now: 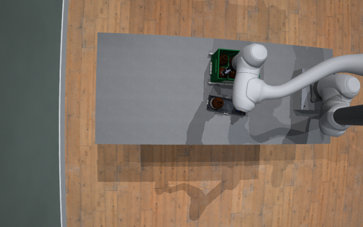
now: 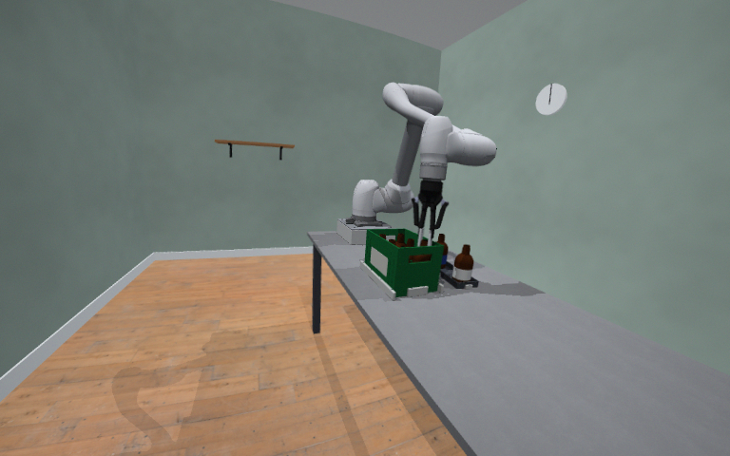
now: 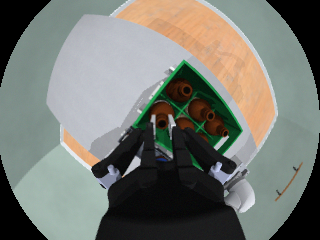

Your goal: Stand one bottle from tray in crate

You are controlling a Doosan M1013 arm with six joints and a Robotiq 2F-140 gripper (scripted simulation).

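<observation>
My hand is 9 cm above the brown bottle. Round my hand: green crate (11 cm below, 9 cm behind, 3 cm to the right); dark tray (21 cm to the left, 18 cm below, 5 cm behind).
</observation>
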